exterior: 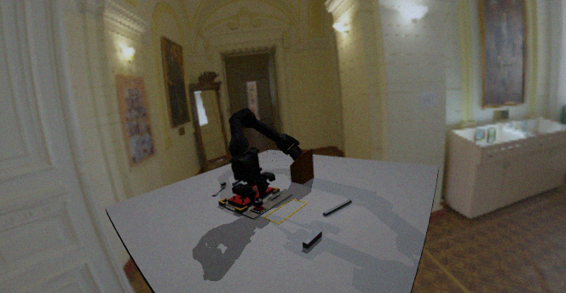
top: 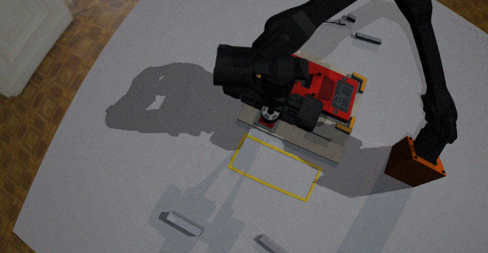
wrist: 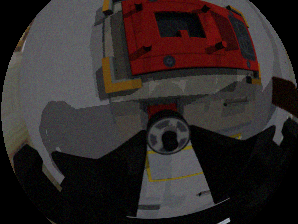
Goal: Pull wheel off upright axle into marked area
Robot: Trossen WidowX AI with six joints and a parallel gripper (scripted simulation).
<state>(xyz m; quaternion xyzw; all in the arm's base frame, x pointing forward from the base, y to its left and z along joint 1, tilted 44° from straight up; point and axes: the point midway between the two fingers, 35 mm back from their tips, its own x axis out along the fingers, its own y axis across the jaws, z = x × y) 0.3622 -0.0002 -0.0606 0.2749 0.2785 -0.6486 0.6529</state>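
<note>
The grey wheel lies right at my gripper tip.
</note>
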